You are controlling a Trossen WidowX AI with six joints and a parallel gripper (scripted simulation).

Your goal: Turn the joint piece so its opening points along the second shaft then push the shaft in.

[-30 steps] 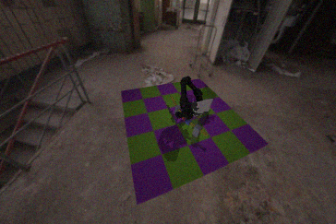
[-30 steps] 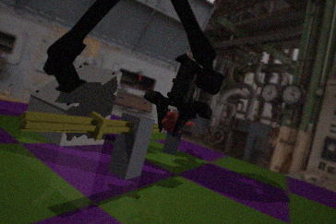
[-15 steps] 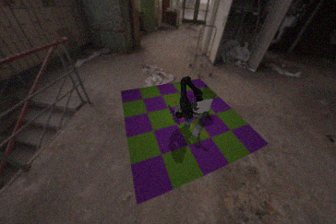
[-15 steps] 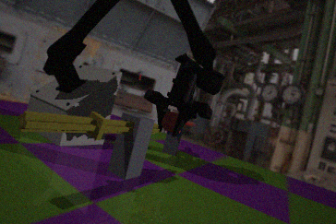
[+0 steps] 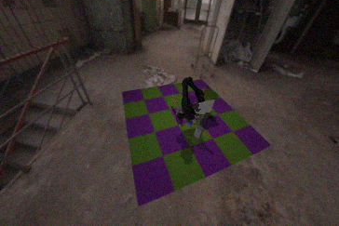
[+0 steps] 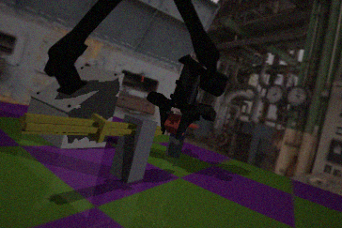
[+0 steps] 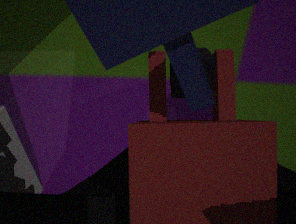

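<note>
Now: the red square joint piece 30 mm above my gripper tip and 20 mm to the left of it.
</note>
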